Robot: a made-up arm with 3 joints.
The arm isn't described. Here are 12 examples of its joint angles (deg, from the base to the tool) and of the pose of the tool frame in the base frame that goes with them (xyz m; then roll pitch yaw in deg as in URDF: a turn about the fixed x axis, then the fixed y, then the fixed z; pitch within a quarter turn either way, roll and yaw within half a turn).
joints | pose
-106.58 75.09 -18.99 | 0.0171 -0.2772 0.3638 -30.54 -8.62 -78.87
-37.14 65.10 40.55 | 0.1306 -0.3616 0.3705 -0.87 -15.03 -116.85
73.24 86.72 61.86 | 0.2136 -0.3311 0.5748 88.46 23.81 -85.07
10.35 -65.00 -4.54 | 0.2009 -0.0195 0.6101 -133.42 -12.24 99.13
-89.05 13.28 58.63 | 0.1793 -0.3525 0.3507 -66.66 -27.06 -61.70
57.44 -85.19 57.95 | 0.0518 0.0638 0.6298 142.18 12.68 120.48
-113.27 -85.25 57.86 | 0.2536 -0.0230 0.2942 -51.28 -12.64 30.39
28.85 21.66 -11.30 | 0.1047 -0.2294 0.6494 149.46 -44.29 -178.23
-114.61 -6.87 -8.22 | 0.1911 -0.2115 0.2962 -19.95 6.88 -6.87
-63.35 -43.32 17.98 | 0.3316 -0.1423 0.4527 -62.34 -38.97 29.02
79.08 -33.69 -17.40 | -0.0295 -0.0370 0.5880 175.56 16.11 124.24
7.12 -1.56 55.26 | 0.1624 -0.2743 0.6765 76.21 -50.32 -156.73
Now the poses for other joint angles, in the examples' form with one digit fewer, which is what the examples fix.
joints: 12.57 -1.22 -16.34
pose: 0.151 -0.178 0.654 -169.2 -55.9 141.0
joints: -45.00 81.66 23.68
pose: 0.096 -0.329 0.333 0.4 -8.8 -117.5
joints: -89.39 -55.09 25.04
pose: 0.307 -0.109 0.352 -48.8 -19.6 25.6
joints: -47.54 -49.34 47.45
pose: 0.343 -0.147 0.534 -96.9 -59.1 35.6
